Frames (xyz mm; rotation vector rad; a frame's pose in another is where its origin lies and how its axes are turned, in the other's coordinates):
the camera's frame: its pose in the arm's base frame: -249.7 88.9 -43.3 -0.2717 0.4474 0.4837
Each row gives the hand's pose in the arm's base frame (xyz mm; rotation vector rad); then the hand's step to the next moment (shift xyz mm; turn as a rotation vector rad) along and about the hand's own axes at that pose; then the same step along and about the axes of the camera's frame.
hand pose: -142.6 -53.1 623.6 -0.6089 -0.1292 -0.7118
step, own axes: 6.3 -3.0 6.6 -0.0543 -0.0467 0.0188
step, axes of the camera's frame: -2.1 -4.4 8.3 -0.0596 0.0439 -0.0011
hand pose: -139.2 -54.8 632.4 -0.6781 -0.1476 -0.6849
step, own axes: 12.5 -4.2 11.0 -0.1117 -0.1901 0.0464
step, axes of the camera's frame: -1.6 -8.1 15.0 -0.2140 0.0698 0.0087
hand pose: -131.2 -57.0 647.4 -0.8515 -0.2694 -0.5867
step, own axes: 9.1 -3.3 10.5 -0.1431 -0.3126 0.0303
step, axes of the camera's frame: -0.6 -2.1 14.1 -0.3404 0.0569 -0.0020
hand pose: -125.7 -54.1 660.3 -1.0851 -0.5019 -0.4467
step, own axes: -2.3 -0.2 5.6 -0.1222 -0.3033 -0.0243
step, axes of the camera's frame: -0.7 5.8 1.6 -0.3272 0.0024 -0.0212
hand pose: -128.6 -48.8 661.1 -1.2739 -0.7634 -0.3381
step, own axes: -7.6 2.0 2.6 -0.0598 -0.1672 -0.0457
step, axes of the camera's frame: -0.3 4.9 -6.7 -0.1800 -0.0317 -0.0146
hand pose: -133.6 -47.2 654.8 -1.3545 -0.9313 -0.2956
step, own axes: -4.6 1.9 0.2 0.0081 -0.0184 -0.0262
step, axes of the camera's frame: 0.5 0.8 -4.9 -0.0172 -0.0265 0.0096
